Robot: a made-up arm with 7 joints.
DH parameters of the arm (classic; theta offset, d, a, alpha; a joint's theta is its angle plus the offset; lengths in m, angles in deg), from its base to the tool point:
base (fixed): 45 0 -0.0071 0
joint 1: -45 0.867 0.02 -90
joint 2: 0 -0.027 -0.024 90
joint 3: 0 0.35 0.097 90
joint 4: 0 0.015 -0.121 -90
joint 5: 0 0.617 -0.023 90
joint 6: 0 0.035 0.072 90
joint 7: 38.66 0 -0.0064 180
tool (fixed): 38.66 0.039 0 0
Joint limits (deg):
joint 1: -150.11..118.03
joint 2: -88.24..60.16
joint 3: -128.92..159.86
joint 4: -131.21..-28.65
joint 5: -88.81..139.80
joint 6: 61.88..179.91
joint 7: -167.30..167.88
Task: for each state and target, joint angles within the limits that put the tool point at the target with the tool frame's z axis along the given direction. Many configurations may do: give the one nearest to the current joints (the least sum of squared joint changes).
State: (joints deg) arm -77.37 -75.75 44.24 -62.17 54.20 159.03 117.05
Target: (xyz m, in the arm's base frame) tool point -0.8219 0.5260 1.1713 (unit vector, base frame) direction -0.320 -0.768 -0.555
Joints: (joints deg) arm -24.98 -88.24 41.95 -37.61 18.65 129.13 110.23
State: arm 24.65 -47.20 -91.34 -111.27 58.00 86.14 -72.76
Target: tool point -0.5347 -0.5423 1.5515 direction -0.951 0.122 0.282
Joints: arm -20.14 -37.38 -69.26 -66.11 40.07 71.47 -72.00
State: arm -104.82 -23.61 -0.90 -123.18 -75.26 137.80 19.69
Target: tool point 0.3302 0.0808 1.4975 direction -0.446 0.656 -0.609
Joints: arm -69.60 -65.29 25.33 -115.11 -80.76 168.11 19.65
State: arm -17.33 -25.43 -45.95 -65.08 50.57 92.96 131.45
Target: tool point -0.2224 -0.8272 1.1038 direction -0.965 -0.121 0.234
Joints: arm -3.45 -31.63 -84.60 -105.93 45.02 94.79 132.01
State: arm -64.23 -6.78 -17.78 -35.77 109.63 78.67 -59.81
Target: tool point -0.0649 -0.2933 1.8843 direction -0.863 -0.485 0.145
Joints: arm -64.24 -5.50 -17.65 -28.73 105.75 72.56 -59.96
